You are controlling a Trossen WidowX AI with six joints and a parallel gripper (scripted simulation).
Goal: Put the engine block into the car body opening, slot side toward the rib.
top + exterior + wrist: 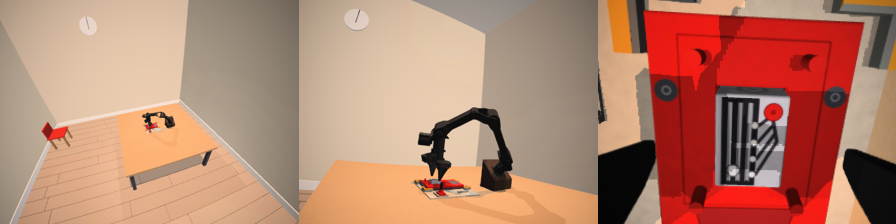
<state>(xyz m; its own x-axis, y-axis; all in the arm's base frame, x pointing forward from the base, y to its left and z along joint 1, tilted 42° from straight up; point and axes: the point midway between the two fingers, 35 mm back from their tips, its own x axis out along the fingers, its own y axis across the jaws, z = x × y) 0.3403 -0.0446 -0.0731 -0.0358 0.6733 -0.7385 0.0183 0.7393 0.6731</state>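
Right now the grey engine block is 2 cm below my gripper tip and 1 cm to the left of it. Round my gripper tip: pale base plate 4 cm below, 4 cm behind, 2 cm to the left.
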